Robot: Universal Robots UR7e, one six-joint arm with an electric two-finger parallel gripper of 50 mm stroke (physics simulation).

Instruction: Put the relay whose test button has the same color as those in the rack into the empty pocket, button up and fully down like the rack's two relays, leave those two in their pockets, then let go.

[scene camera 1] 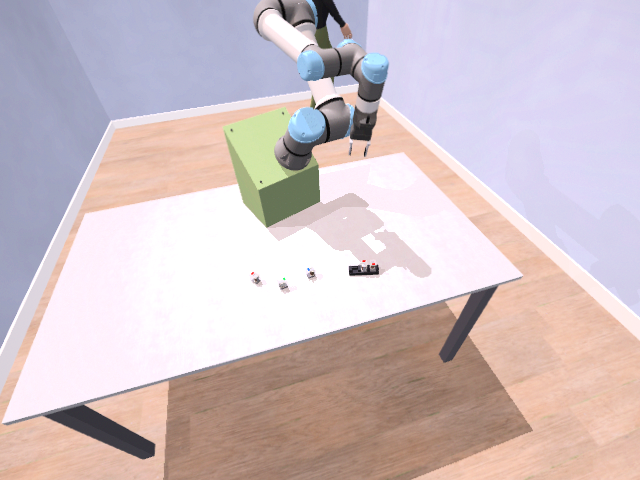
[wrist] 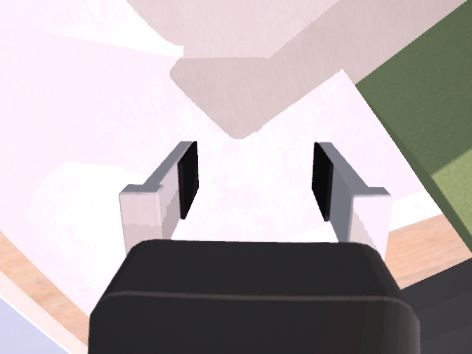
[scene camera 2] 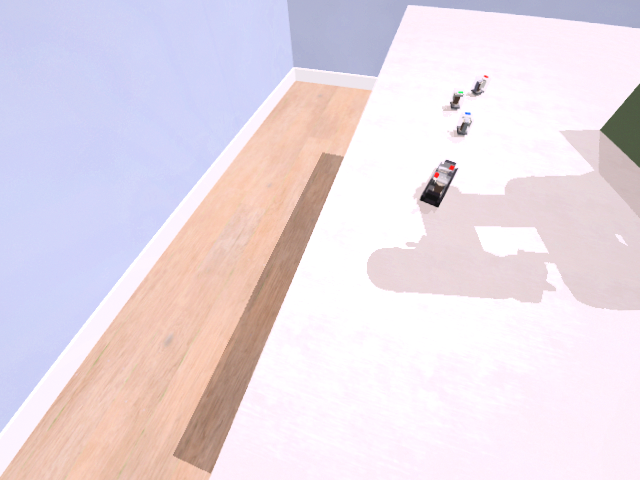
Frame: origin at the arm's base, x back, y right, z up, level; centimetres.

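Seen in the pictures: gripper, fingertip midpoint: (scene camera 1: 357, 154) (wrist: 255, 165); arm's base, link origin: (scene camera 1: 292, 153).
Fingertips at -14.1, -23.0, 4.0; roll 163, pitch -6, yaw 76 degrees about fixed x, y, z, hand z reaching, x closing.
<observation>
Pixels of each thing's top centre, then the offset from my fingertips to it, as dx, dy, dz. Level surfaces: height alone.
- black rack, top centre: (scene camera 2: 442, 177) (scene camera 1: 363, 267) -32.5, +5.6, -26.3
- loose relay with a red button, top centre: (scene camera 2: 483, 76) (scene camera 1: 254, 274) -28.6, +44.1, -24.2
- relay with a green button, top centre: (scene camera 2: 460, 90) (scene camera 1: 282, 279) -33.2, +34.8, -24.2
- relay with a blue button, top centre: (scene camera 2: 468, 115) (scene camera 1: 310, 268) -30.5, +24.5, -24.2
- white table, surface height: dz -28.6
The black rack (scene camera 1: 355, 273) (scene camera 2: 430, 202) stands on the table and holds two upright relays with red buttons; its pocket at the left end in scene camera 1 is empty. The loose relay with a red button (scene camera 1: 255, 277) (scene camera 2: 480, 85) stands farthest from the rack. The relay with a green button (scene camera 1: 283, 283) (scene camera 2: 455, 100) stands in the middle. The relay with a blue button (scene camera 1: 311, 273) (scene camera 2: 464, 124) stands nearest the rack. My gripper (scene camera 1: 358, 150) (wrist: 255, 165) is open and empty, high above the table's back part, far from the relays and the rack.
The green block (scene camera 1: 289, 198) under the arm's base stands at the back of the white table (scene camera 1: 155, 320) (scene camera 2: 413, 372). The arm's shadow falls on the table behind and around the rack. A person (scene camera 1: 330, 20) stands behind the arm, partly hidden by it.
</observation>
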